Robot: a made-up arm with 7 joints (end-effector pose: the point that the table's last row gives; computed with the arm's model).
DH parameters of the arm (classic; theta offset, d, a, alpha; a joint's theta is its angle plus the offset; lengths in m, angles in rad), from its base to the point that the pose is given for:
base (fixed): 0 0.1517 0 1.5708
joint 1: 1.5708 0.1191 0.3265 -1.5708
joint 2: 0 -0.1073 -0.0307 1.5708
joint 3: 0 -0.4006 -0.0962 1.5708
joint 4: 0 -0.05 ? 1.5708
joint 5: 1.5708 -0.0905 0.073 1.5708
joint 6: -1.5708 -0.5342 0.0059 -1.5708
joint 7: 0 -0.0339 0.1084 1.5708
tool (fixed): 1.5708 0.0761 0 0
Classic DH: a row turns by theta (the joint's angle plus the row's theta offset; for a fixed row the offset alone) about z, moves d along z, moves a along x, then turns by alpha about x.
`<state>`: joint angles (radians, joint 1 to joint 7).
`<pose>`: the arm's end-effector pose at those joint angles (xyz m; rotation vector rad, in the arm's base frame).
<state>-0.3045 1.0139 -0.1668 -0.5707 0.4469 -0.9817 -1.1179</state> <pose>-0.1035 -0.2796 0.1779 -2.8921 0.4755 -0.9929</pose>
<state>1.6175 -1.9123 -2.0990 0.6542 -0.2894 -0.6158 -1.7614</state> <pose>-0.8653 -0.3040 -0.1516 -1.5946 -0.4111 1.2635</pose>
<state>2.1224 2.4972 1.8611 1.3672 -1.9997 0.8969 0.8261</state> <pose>-0.1533 0.2104 0.2718 1.9948 0.2033 -2.2968</pose>
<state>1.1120 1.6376 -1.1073 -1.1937 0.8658 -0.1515 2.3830</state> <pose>-0.3592 0.2436 0.0169 -0.0583 -1.3795 -1.7998</pose>
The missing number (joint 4, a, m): 0.1005
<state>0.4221 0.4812 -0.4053 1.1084 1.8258 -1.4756 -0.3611</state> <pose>-0.4425 0.0832 0.3161 -0.9220 1.7482 -0.3133</pose>
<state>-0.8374 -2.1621 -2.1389 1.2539 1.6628 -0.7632 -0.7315</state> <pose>0.3773 -0.6258 0.1863 -0.9130 0.0591 -2.1104</pose>
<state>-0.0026 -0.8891 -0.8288 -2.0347 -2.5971 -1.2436 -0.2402</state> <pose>0.0787 0.6702 0.9326 1.2908 -1.1090 0.6319</pose>
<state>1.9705 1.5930 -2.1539 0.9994 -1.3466 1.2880 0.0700</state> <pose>-0.0512 -0.4495 -0.1415 -0.3548 -1.0668 -1.2238</pose>
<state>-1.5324 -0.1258 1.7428 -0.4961 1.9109 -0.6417 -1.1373</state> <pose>-0.1001 0.3767 0.0528 -1.4270 2.1645 -0.0121</pose>
